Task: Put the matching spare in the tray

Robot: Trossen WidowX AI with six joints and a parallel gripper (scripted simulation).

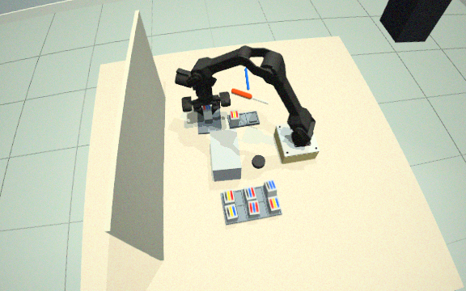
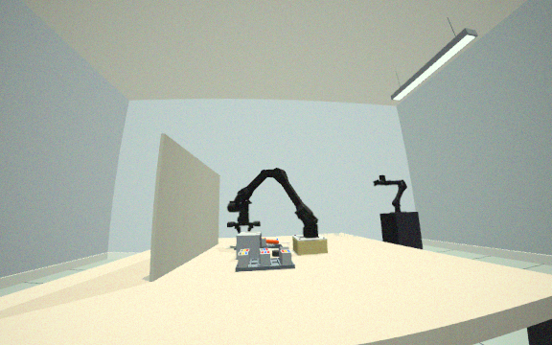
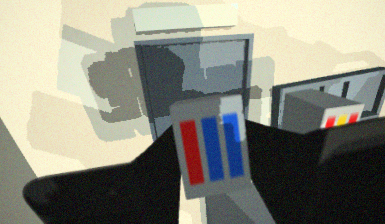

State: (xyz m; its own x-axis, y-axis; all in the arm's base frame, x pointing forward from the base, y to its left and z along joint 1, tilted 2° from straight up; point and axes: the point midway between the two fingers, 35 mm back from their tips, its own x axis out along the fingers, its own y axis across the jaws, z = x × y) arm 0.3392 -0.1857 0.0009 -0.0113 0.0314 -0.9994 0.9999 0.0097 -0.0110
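The grey spare lies 30 mm above my gripper tip. From my gripper tip the other things lie so: mounted unit 50 mm behind, 210 mm to the left, 10 mm above; grey tray 40 mm below; grey rack 150 mm behind, 20 mm to the left, 40 mm below.
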